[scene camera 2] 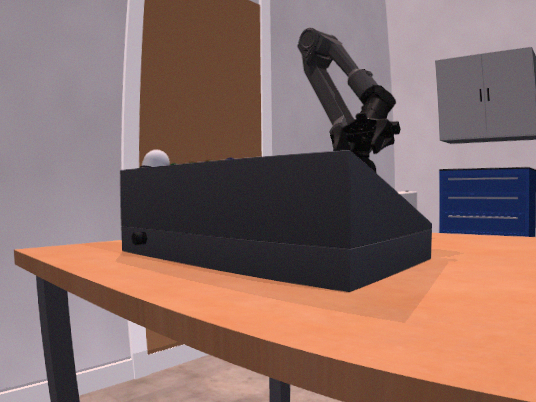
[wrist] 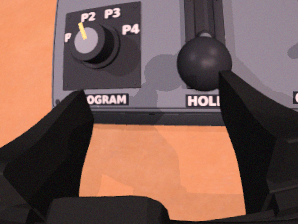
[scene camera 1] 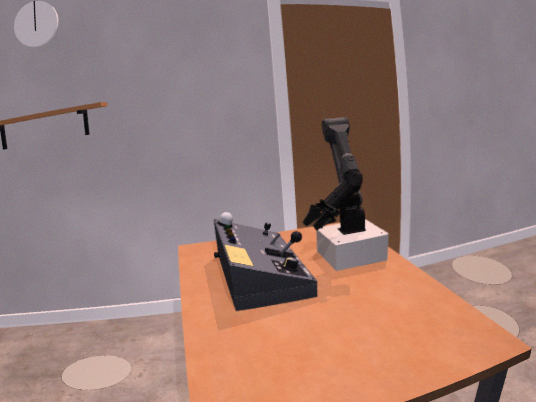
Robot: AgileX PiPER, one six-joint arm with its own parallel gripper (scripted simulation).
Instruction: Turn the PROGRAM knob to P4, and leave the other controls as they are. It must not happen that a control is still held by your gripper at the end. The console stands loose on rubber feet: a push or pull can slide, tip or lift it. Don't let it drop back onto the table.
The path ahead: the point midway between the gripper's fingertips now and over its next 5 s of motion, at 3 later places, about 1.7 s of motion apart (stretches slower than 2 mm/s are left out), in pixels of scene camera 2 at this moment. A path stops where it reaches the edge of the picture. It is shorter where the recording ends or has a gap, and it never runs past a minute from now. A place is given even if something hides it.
My gripper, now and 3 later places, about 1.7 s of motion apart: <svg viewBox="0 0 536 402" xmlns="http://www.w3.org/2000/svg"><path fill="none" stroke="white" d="M354 151L294 140L299 111L387 113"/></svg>
